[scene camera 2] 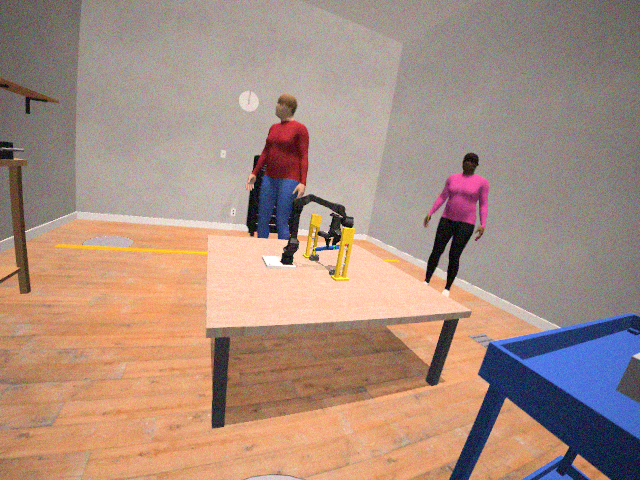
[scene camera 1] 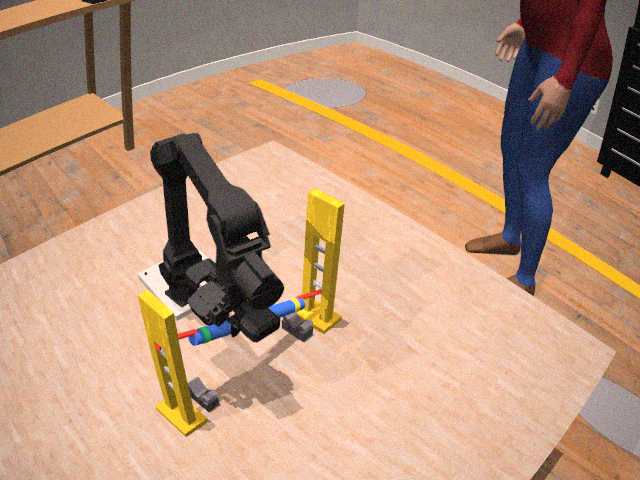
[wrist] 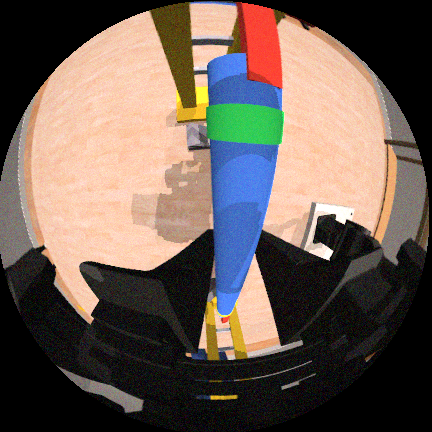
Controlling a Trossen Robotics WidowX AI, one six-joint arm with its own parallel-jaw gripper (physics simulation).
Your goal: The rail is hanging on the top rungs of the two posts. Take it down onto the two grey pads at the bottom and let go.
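Frame: origin at the arm's base, x ahead, y left, z up, level; metres.
Where they show: gripper, fingertip midpoint: [scene camera 2: 329, 249] [scene camera 1: 228, 330] [wrist: 233, 234]; arm's base, link origin: [scene camera 2: 286, 263] [scene camera 1: 182, 293] [wrist: 324, 227].
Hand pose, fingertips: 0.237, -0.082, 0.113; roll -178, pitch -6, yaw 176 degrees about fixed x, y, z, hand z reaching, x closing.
Note:
Each offset is from my fingertips to the top centre of the thing, as dx, dy, dz. Level surfaces: height alone.
The blue rail [scene camera 1: 286, 308] [scene camera 2: 326, 248] [wrist: 242, 175] has red ends, a green band and a yellow band. My gripper [scene camera 1: 244, 322] [scene camera 2: 329, 243] [wrist: 233, 234] is shut on its blue middle and holds it above the table. The rail is tilted, with the yellow-banded end lower. In scene camera 1, its green-banded end reaches into the left yellow post @[+0.002, -0.153, +0.169] [scene camera 1: 178, 361] near the top rung. The other red end is at the right yellow post @[+0.013, +0.247, +0.169] [scene camera 1: 331, 232], low down; I cannot tell whether either end touches a rung. The grey pads @[+0.003, -0.091, -0.087] [scene camera 1: 204, 394] @[+0.011, +0.185, -0.087] [scene camera 1: 297, 326] lie at the feet of the posts.
The wooden table @[dz -0.131] [scene camera 1: 439, 372] [scene camera 2: 268, 302] carries the posts and the arm's white base plate [scene camera 1: 155, 286] [scene camera 2: 276, 262]. A person in red [scene camera 1: 563, 46] [scene camera 2: 286, 149] and one in pink [scene camera 2: 465, 196] stand beyond the table. A blue cart [scene camera 2: 558, 382] stands at the right in scene camera 2.

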